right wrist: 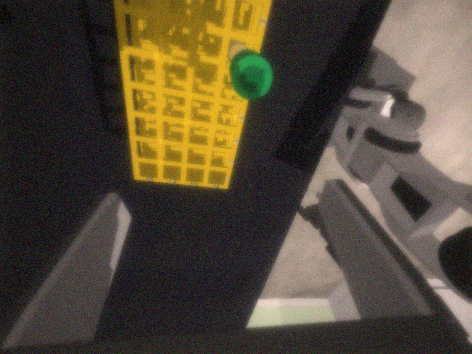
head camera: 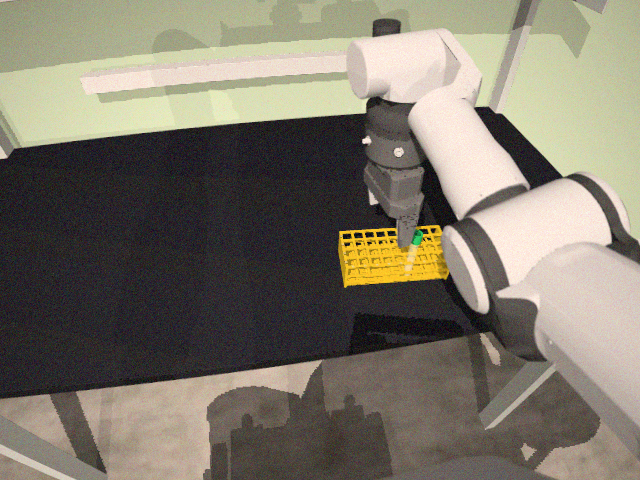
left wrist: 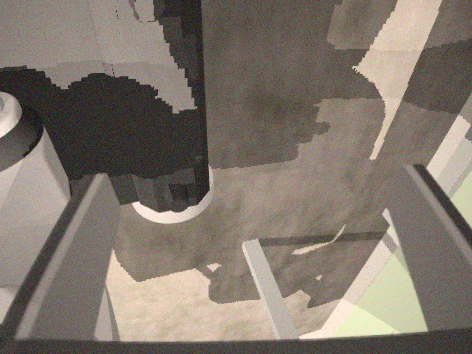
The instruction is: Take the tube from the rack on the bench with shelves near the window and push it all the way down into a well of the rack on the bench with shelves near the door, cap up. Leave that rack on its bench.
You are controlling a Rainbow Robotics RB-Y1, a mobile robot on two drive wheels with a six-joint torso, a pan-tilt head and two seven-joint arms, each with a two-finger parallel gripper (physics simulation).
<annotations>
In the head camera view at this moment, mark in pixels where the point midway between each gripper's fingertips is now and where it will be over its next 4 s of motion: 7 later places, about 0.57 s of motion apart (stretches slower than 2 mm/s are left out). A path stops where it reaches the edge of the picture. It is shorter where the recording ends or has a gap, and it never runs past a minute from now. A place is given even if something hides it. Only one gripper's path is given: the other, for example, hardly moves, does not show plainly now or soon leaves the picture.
My right gripper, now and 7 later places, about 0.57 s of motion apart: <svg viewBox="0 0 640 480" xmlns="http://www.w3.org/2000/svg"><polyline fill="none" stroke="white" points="388,222 382,206 384,201 433,177 442,175 444,184 438,205 435,217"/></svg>
</annotations>
